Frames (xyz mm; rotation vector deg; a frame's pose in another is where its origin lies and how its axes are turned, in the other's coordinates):
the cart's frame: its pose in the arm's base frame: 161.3 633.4 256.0 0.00 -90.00 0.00
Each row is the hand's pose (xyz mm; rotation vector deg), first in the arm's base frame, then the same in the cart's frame.
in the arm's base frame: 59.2 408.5 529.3 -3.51 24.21 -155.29
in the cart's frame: 273.3 -224.9 102.1 -123.46 43.46 -118.00
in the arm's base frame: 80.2 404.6 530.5 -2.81 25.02 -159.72
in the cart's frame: 274.5 -228.8 81.1 -125.95 39.58 -121.60
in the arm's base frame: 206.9 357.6 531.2 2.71 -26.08 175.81
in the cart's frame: 275.2 -275.8 -45.6 119.04 -15.07 115.43
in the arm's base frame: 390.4 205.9 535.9 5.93 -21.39 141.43
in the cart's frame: 279.9 -427.5 -229.1 103.81 18.52 95.45
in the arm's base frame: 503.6 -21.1 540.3 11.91 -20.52 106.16
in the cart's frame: 284.3 -654.5 -342.3 85.71 41.66 68.42
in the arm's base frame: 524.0 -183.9 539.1 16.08 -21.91 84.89
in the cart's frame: 283.1 -817.3 -362.7 73.88 50.18 50.35
